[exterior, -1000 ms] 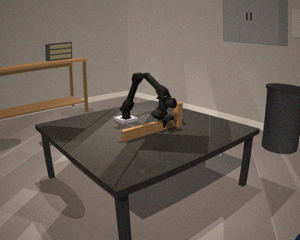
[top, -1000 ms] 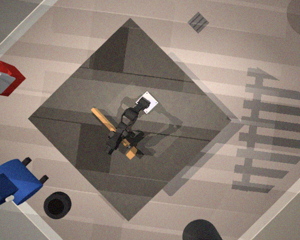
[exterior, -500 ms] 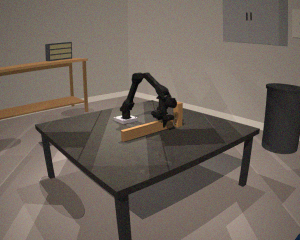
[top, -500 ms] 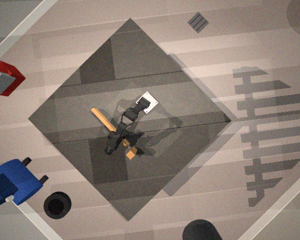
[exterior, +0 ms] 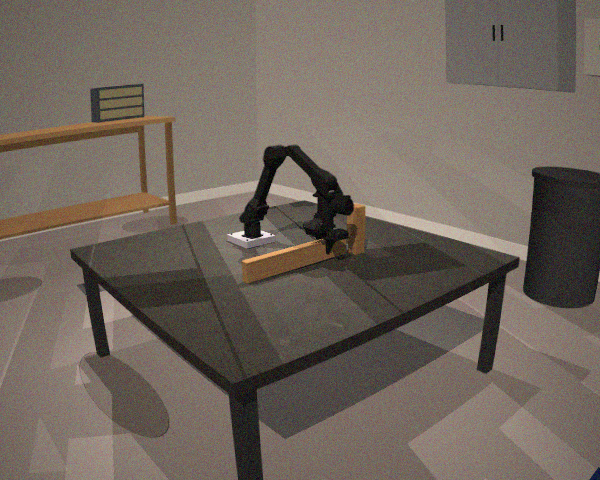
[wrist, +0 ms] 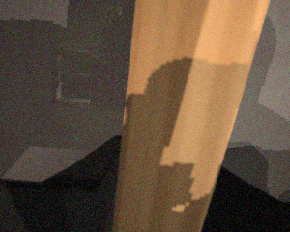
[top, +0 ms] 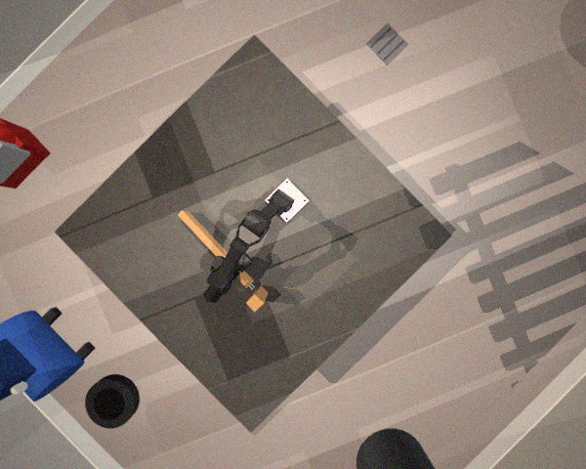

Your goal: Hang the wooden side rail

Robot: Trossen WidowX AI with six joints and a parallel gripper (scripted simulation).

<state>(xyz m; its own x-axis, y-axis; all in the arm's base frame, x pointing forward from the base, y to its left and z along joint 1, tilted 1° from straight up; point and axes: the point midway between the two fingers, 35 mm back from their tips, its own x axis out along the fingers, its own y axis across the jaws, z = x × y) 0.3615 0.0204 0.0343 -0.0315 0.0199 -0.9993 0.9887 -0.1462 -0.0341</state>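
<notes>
My gripper tip is 3 cm short of the headboard post, 15 cm to the right of it and 5 cm below it.
</notes>
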